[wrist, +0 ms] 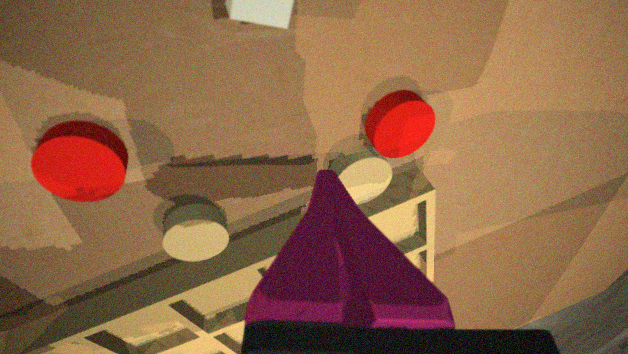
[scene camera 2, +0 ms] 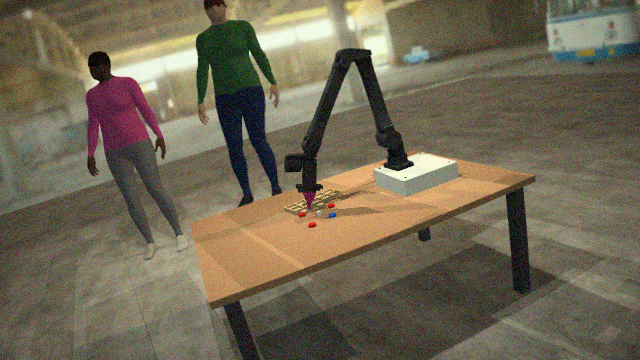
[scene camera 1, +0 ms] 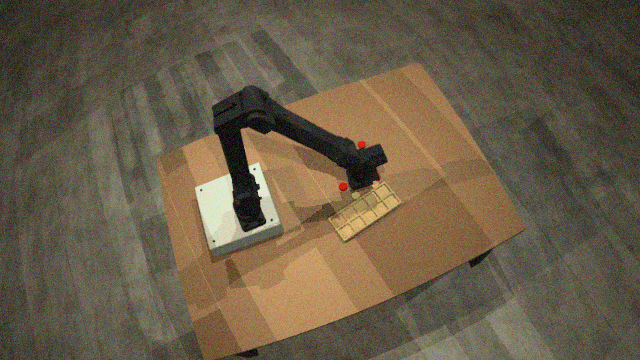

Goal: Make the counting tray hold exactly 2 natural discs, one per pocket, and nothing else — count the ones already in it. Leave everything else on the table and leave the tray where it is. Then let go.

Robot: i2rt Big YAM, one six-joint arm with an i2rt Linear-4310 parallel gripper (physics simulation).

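The pale wooden counting tray (scene camera 1: 372, 220) (scene camera 2: 295, 212) (wrist: 150, 290) lies on the table; I make out no disc in its pockets that show, though the fingers cover some in the wrist view. One natural disc (scene camera 1: 355, 195) (wrist: 195, 240) lies flat on the table beside the tray's long side. Another natural disc (scene camera 1: 375, 184) (wrist: 369, 177) lies outside the tray near its far end, partly hidden by the fingertips in the wrist view. My gripper (scene camera 2: 309, 207) (wrist: 324, 180) is shut with nothing between its purple fingers, tips down close beside this disc; whether they touch is unclear.
Red discs lie near the natural ones: one (scene camera 1: 378, 177) (scene camera 2: 302, 214) (wrist: 404, 125) by the tray's far end, one (scene camera 1: 343, 186) (scene camera 2: 331, 205) (wrist: 80, 167) nearer the base, another (scene camera 1: 361, 144) (scene camera 2: 312, 224) farther off. A white cube (scene camera 2: 318, 213) (wrist: 262, 11) and blue disc (scene camera 2: 332, 215) lie among them.
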